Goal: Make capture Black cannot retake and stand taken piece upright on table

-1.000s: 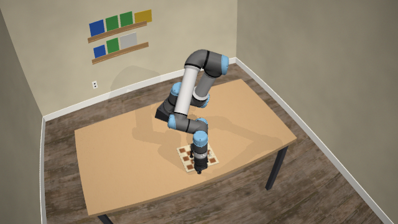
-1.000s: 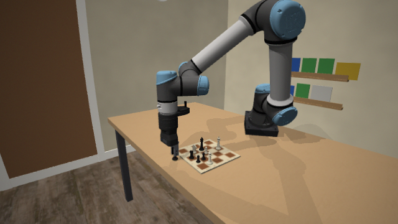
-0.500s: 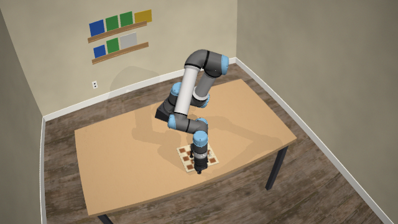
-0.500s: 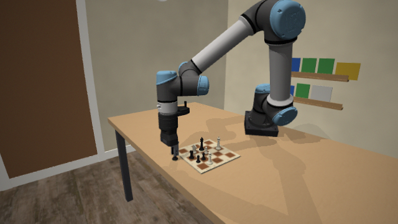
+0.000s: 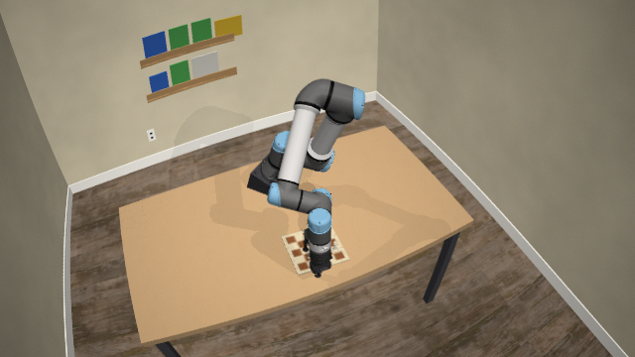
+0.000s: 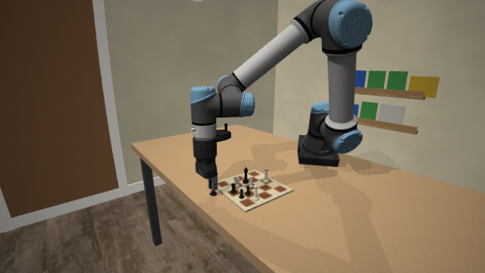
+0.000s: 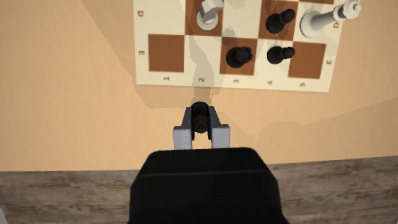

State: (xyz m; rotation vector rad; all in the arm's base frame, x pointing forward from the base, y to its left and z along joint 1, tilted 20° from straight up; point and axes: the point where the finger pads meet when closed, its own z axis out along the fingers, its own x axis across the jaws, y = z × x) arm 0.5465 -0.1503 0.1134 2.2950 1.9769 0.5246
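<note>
Right now the white pawn is 130 mm behind my hand, 70 mm to the left of it and 20 mm below it. The rest, counted from my hand: chessboard: 130 mm behind, 60 mm to the left, 40 mm below.
</note>
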